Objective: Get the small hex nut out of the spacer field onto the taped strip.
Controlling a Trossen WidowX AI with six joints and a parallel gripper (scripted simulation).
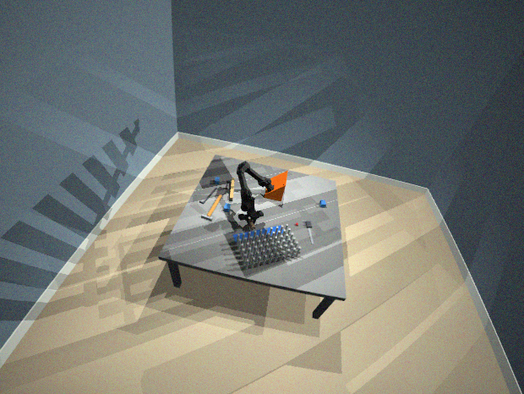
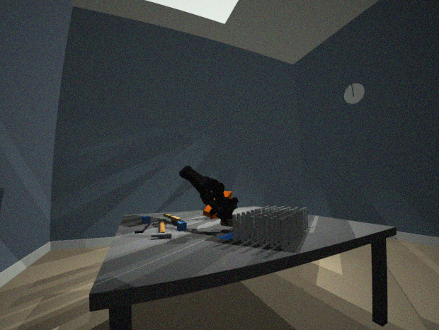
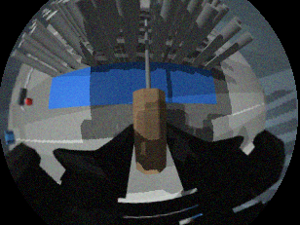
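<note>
Right now my gripper tip is 5 cm short of the blue taped strip, 7 cm to the right of it and 3 cm above it. From my gripper tip the other things lie so: hook tool: 9 cm ahead, 5 cm to the left; red thing: 11 cm behind, 36 cm to the left, 2 cm below.
</note>
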